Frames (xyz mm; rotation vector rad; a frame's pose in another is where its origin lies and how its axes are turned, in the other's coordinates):
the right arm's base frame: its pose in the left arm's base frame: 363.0 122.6 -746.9 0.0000 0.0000 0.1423
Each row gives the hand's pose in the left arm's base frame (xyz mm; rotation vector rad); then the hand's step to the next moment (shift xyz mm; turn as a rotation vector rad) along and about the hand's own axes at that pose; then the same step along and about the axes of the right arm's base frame.
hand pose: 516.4 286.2 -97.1 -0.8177 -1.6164 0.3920
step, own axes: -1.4 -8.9 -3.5 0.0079 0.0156 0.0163
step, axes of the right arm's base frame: -0.3 -7.8 5.6 -0.0085 0.0208 -0.0082
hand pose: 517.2 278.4 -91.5 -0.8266 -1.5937 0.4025
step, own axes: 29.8 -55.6 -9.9 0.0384 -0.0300 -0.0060
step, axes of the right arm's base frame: -9.1 -17.9 60.6 -0.0023 0.0057 0.0487
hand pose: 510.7 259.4 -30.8 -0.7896 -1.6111 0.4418
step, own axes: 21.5 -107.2 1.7 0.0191 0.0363 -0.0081
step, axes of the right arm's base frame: -36.8 -54.4 87.4 0.0211 0.0349 -0.0094
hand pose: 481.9 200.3 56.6 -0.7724 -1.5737 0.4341
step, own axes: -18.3 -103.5 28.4 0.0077 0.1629 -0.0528
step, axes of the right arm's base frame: -61.9 -73.0 52.0 0.1031 0.0979 -0.0957
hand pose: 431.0 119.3 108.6 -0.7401 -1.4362 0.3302
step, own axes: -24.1 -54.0 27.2 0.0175 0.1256 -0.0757
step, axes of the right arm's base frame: -47.9 -41.5 14.8 0.1142 0.0686 -0.0637
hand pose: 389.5 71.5 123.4 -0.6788 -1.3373 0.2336
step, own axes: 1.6 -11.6 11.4 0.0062 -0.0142 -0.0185
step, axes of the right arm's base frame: -13.5 -2.8 8.8 0.0138 -0.0159 0.0118
